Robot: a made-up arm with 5 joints.
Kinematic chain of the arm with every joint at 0, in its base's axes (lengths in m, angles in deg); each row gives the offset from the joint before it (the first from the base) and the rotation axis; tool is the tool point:
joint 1: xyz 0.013 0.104 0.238 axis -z
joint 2: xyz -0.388 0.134 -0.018 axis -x
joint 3: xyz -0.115 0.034 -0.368 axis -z
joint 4: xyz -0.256 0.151 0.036 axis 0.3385 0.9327 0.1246
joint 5: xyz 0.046 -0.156 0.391 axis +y
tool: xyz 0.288 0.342 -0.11
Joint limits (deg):
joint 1: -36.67..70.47
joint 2: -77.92..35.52
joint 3: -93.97..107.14
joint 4: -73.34..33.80
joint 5: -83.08..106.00
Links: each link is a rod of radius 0.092 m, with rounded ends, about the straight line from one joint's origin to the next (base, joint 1, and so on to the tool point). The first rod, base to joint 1, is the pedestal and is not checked.
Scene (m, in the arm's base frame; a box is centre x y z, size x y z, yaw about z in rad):
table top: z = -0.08
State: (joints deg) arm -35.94 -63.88 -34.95 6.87 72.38
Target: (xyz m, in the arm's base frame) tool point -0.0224 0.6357 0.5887
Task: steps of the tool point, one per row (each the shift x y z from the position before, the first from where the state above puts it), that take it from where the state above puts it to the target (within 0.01 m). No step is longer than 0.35 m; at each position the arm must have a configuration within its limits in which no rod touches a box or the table.
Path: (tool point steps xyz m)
1: 0.0361 0.2999 0.0828
2: 0.1392 0.2442 0.0732
3: 0.2002 0.1575 0.0595
4: 0.2145 0.0652 0.0445
5: 0.1911 -0.0114 0.0315
6: 0.1468 -0.0610 0.0223

